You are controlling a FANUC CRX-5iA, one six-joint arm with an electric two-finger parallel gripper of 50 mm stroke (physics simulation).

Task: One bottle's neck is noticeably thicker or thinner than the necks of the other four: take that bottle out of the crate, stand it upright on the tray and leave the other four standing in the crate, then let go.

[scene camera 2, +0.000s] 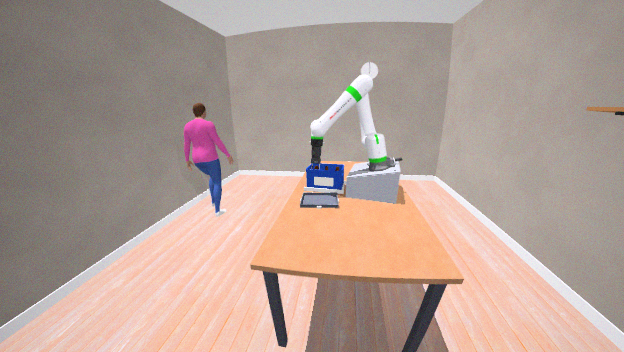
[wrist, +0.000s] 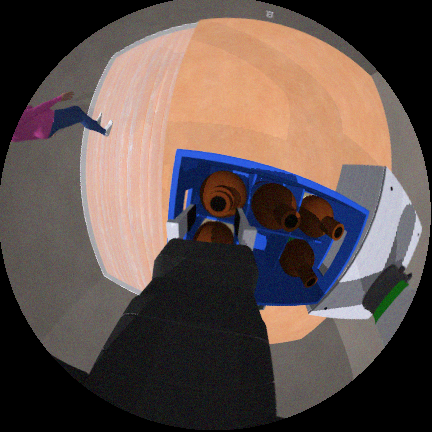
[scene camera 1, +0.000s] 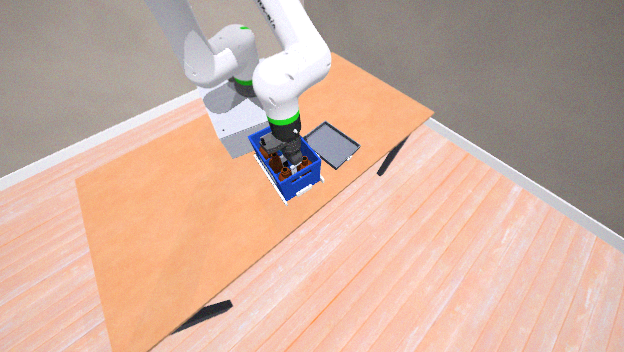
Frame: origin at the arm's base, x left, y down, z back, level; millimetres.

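Seen in the pictures: gripper, between the fingertips: point(wrist: 214, 213) point(scene camera 1: 290, 170); arm's base, origin of its link: point(scene camera 2: 378, 168) point(wrist: 380, 286) point(scene camera 1: 250, 85).
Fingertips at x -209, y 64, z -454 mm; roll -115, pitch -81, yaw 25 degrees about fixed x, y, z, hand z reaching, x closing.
Offsets run from my fingertips to a thing's middle. "spot": to the spot under its first point. Level surfaces: height alone.
The blue crate {dx +47, dy +52, dz +80 mm} point(scene camera 1: 306, 186) point(scene camera 2: 313, 181) point(wrist: 272, 289) holds five upright brown bottles. One bottle {dx -18, dy +54, dz +8 mm} point(wrist: 223, 186) point(scene camera 1: 285, 174) in a front corner seems to have a thicker, ringed neck. Three others {dx +5, dy +54, dz +90 mm} point(wrist: 271, 204) {dx +26, dy +54, dz +175 mm} point(wrist: 315, 212) {dx +114, dy +54, dz +152 mm} point(wrist: 296, 256) show slimmer necks in the wrist view. The fifth bottle {dx +68, dy +54, dz -16 mm} point(wrist: 214, 234) point(scene camera 1: 305, 163) is beside the ringed one, its neck hidden by the gripper body in the wrist view. My gripper point(scene camera 1: 290, 167) point(scene camera 2: 316, 166) point(wrist: 214, 213) is open and empty, pointing down at the crate's opening. The tray {spot: dx +307, dy +134, dz +5 mm} point(scene camera 1: 332, 144) point(scene camera 2: 319, 201) is empty.
The crate stands on a white base {spot: dx +150, dy +123, dz +61 mm} point(scene camera 2: 324, 190) on the wooden table {dy +139 mm} point(scene camera 1: 165, 215) point(scene camera 2: 357, 240) point(wrist: 230, 90). The grey robot pedestal point(scene camera 1: 235, 142) point(scene camera 2: 372, 185) is close beside the crate. A person point(scene camera 2: 204, 142) point(wrist: 37, 122) in pink stands on the floor away from the table.
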